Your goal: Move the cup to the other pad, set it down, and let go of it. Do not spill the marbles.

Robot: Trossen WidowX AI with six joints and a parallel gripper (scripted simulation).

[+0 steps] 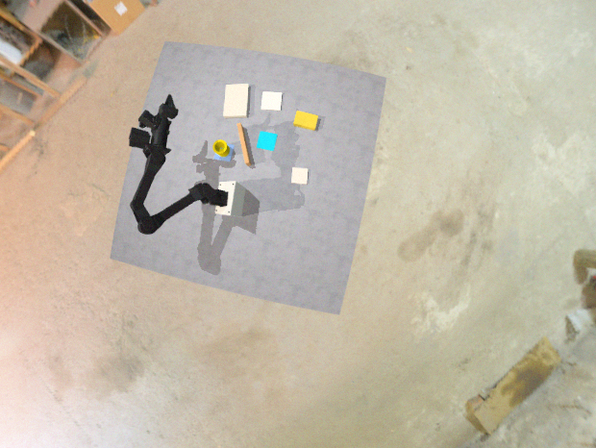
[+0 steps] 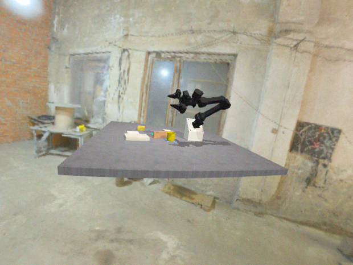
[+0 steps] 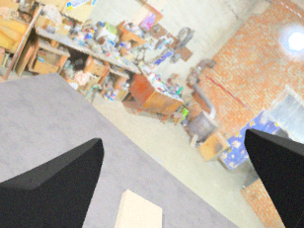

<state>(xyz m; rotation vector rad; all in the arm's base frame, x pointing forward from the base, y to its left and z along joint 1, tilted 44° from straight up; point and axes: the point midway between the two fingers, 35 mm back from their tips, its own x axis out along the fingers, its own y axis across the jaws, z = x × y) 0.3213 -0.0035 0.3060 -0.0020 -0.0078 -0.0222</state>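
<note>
The yellow cup lies 29 cm below my gripper tip, 15 cm to the right of it and 12 cm behind it. The rest, counted from my gripper tip: yellow block: 56 cm to the right, 31 cm below, 6 cm ahead; orange bar: 31 cm below, 25 cm to the right, 8 cm behind; light blue pad: 34 cm below, 15 cm to the right, 12 cm behind.
</note>
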